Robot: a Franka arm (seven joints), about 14 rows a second.
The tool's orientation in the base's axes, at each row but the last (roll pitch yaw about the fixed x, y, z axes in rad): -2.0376 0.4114 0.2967; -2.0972 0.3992 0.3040; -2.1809 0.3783 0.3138; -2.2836 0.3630 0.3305; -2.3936 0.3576 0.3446; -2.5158 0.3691 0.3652; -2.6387 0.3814 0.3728
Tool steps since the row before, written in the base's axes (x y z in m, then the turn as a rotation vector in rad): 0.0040 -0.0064 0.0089 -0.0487 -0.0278 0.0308; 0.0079 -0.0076 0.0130 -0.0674 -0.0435 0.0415; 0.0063 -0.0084 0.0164 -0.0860 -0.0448 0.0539; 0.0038 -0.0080 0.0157 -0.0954 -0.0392 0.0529; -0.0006 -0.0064 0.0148 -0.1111 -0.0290 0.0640; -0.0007 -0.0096 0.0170 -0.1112 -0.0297 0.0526; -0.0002 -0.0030 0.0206 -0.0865 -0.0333 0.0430
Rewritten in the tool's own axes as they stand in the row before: -0.0018 -0.0047 -0.0105 -0.0625 -0.0001 -0.0139; -0.0002 -0.0073 -0.0154 -0.0874 0.0036 -0.0226; -0.0029 -0.0078 -0.0176 -0.1088 -0.0029 -0.0216; -0.0046 -0.0056 -0.0165 -0.1150 -0.0058 -0.0131; -0.0077 -0.0045 -0.0134 -0.1295 -0.0211 -0.0076; -0.0099 -0.0014 -0.0168 -0.1257 -0.0142 0.0007; -0.0089 -0.0066 -0.0176 -0.1020 -0.0030 -0.0045
